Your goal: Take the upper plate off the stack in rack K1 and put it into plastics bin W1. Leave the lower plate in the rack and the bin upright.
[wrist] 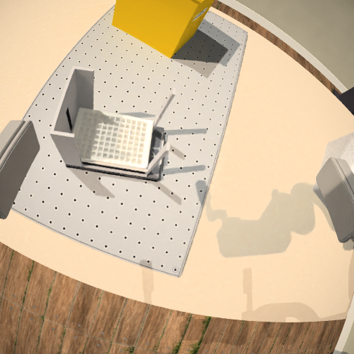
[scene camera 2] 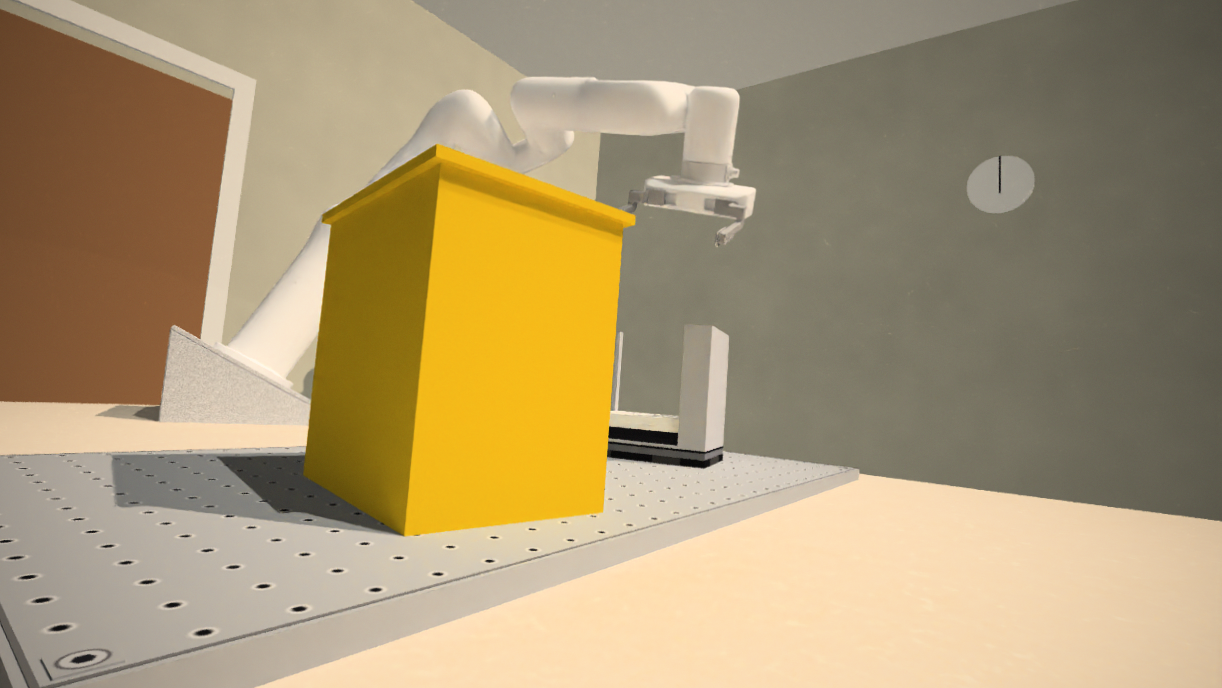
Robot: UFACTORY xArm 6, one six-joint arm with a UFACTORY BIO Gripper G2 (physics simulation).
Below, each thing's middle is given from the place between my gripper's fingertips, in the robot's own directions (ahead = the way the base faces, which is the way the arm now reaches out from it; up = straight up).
Now: the white well plate (scene camera 2: 656,422) 6 cm ahead of my hand, 9 cm to the right of it and 25 cm below it. Also, from my hand: yellow bin W1 (scene camera 2: 463,376) (9 cm ahead, 41 cm to the right, 20 cm below).
